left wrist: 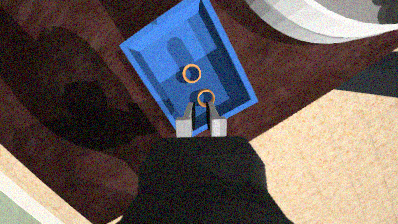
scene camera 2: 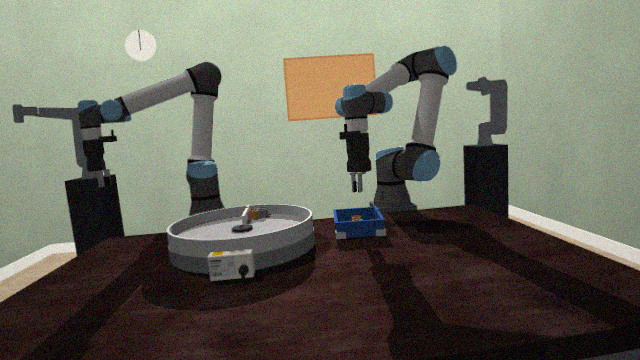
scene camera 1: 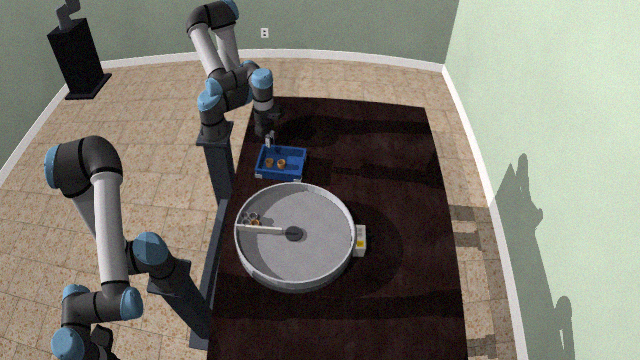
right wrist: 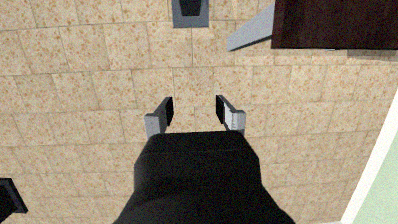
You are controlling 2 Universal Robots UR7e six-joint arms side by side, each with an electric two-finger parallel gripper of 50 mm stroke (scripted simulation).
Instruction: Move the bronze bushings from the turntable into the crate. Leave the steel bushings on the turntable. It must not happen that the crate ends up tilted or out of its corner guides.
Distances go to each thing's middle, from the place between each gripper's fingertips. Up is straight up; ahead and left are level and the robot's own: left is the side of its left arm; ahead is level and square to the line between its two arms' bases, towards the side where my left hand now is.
I see the blue crate (scene camera 1: 294,158) 11 cm below my left hand (scene camera 2: 357,191), 4 cm ahead of it and 1 cm to the right of it.
I see my right gripper (scene camera 2: 105,185) 340 mm short of the blue crate, 980 mm to the right of it and 160 mm above it.
